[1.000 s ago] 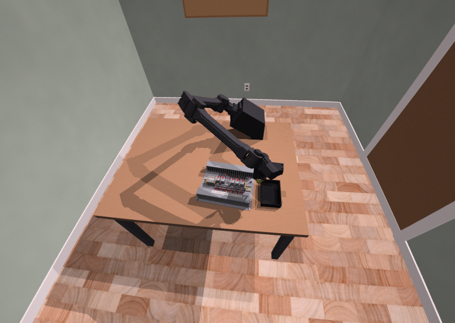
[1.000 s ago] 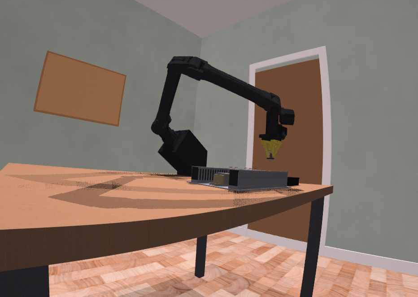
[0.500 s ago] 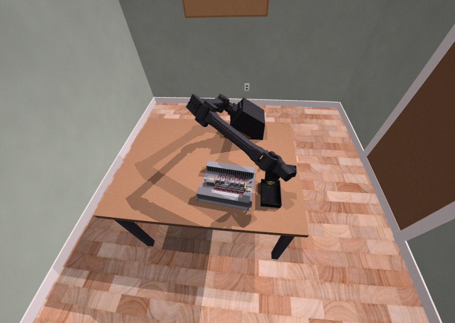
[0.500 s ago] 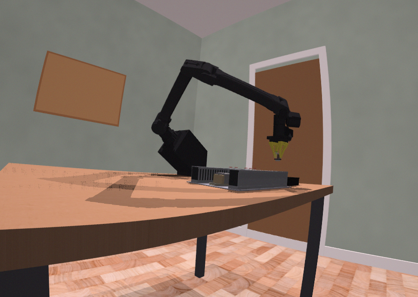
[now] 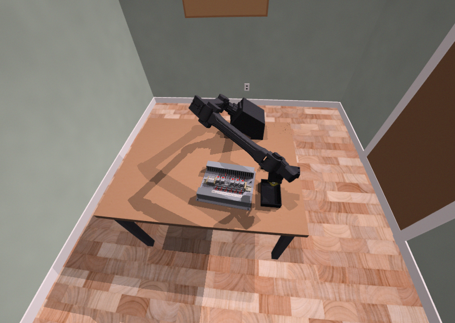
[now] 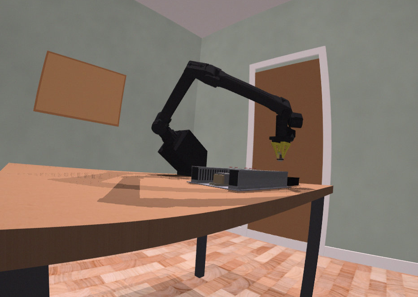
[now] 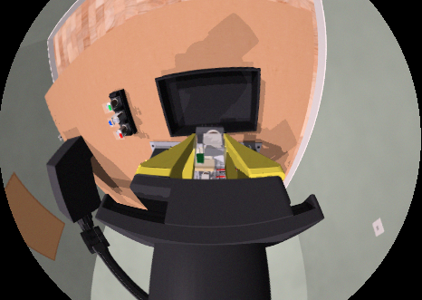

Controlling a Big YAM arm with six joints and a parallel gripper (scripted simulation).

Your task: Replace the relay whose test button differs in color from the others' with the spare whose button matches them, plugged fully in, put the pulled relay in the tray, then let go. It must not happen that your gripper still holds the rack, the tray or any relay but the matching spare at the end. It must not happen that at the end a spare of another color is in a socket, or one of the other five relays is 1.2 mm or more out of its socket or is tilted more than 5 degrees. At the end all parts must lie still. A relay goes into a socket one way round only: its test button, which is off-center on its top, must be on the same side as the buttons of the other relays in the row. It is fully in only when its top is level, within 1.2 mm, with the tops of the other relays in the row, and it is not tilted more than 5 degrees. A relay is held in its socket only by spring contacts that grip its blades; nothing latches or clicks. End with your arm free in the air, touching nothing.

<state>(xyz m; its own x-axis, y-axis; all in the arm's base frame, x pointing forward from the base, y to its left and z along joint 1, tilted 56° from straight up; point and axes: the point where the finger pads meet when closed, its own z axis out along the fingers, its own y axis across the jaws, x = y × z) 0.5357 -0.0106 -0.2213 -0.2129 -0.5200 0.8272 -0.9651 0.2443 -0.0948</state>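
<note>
Now: hand 12 cm above the black tray. Also, from my hand: grey relay panel (25 cm to the right, 13 cm below, 7 cm behind).
</note>
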